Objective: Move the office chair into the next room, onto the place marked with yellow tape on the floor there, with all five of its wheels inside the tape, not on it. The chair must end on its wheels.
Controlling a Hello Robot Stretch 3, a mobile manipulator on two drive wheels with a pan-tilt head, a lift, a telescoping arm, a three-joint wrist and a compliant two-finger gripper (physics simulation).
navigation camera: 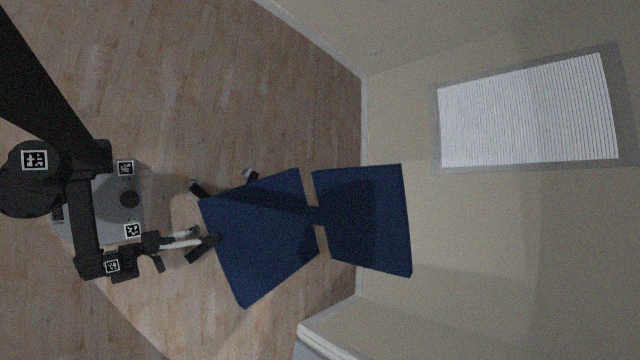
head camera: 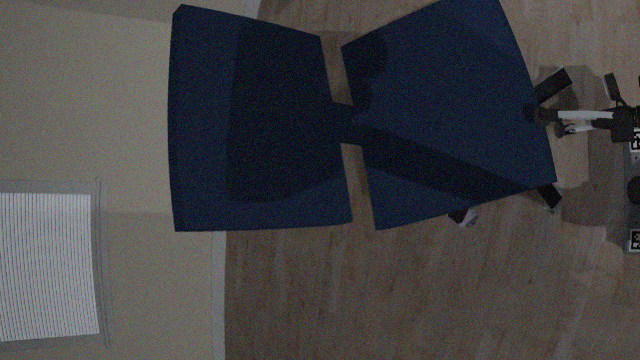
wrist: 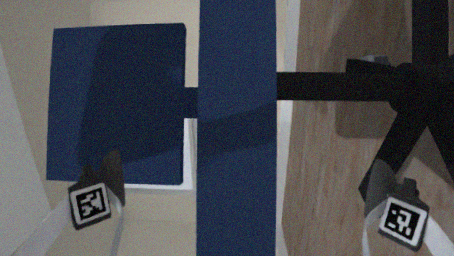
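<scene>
The blue office chair stands upright, its backrest toward the wall and its seat edge toward my gripper. Parts of its black wheeled base show below the seat; some wheels are hidden. My gripper is open, turned on its side, at the seat's near edge. In the wrist view the seat edge runs as a vertical band between the spread fingers, with a gap to each. In the head view the upper fingertip overlaps the seat edge. The yellow tape does not show.
A beige wall with a blind-covered window stands behind the chair. A white-trimmed wall edge is at the bottom of the navigation view. My base is close to the chair's near legs.
</scene>
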